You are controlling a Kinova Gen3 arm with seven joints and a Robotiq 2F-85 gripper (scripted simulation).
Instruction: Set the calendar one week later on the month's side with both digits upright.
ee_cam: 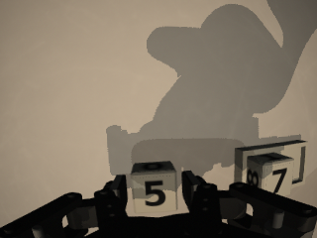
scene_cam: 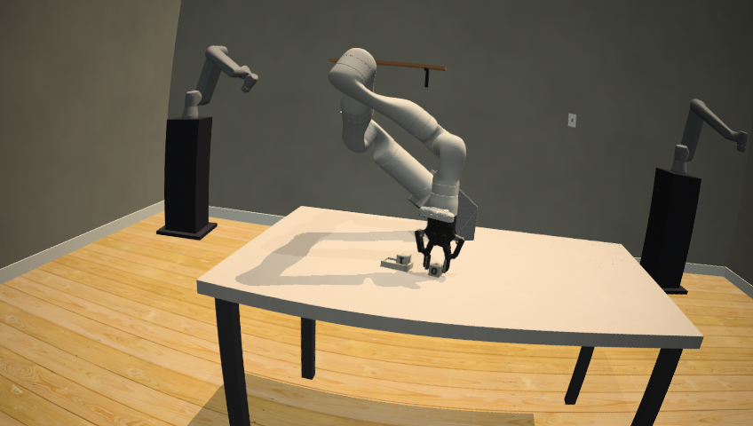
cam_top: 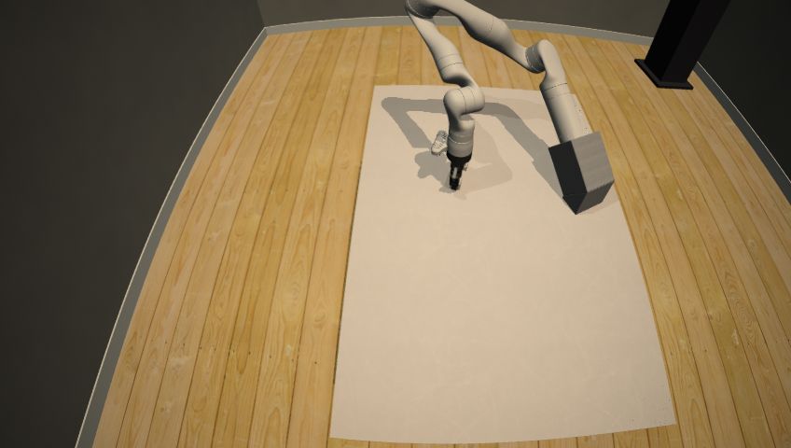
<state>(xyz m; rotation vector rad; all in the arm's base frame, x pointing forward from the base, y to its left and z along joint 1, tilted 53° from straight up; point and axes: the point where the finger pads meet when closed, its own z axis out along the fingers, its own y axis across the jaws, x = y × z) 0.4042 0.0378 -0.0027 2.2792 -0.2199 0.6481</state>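
Now: hand 90 mm to the left of the white digit cube and 30 mm past it. From my hand the other things lie so: white calendar tray: 100 mm to the right, 40 mm behind, 20 mm below.
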